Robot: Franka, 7 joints.
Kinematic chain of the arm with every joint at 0, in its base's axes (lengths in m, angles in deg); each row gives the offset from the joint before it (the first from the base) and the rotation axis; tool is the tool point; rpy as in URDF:
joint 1: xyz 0 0 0.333 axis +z
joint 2: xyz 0 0 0 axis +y
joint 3: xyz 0 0 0.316 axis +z
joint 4: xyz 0.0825 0 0 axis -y
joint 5: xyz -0.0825 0 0.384 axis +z
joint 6: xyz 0 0 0 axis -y
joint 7: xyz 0.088 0 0 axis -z
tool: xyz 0 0 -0.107 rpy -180 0 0
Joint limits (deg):
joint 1: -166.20..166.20
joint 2: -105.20..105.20
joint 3: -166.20..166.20
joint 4: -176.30..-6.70
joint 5: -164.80..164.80
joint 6: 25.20..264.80
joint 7: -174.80..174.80
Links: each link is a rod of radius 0.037 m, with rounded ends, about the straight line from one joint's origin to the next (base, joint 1, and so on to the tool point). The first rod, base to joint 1, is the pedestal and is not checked.
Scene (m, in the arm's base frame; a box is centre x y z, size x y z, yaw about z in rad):
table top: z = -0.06
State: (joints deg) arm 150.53 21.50 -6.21 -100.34 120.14 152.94 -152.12
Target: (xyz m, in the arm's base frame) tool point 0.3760 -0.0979 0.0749
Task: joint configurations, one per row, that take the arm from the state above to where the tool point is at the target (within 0.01 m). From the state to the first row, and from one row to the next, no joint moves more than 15 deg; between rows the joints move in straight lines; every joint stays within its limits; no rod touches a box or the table.
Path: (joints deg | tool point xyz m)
1: 137.03 30.12 -13.77 -106.87 120.08 153.94 -152.12 | -0.3322 0.5409 0.2428
2: 123.54 38.74 -21.32 -113.40 120.01 154.93 -152.12 | -0.0885 0.5680 0.1320
3: 110.04 47.36 -28.88 -119.93 119.95 155.93 -152.12 | 0.1422 0.4851 0.0584
4: 96.54 55.98 -36.44 -126.46 119.88 156.92 -152.12 | 0.3114 0.3168 0.0257
5: 83.05 64.60 -43.99 -132.99 119.82 157.92 -152.12 | 0.3904 0.1063 0.0330
6: 69.55 73.22 -51.55 -139.51 119.75 158.92 -152.12 | 0.3760 -0.0979 0.0749

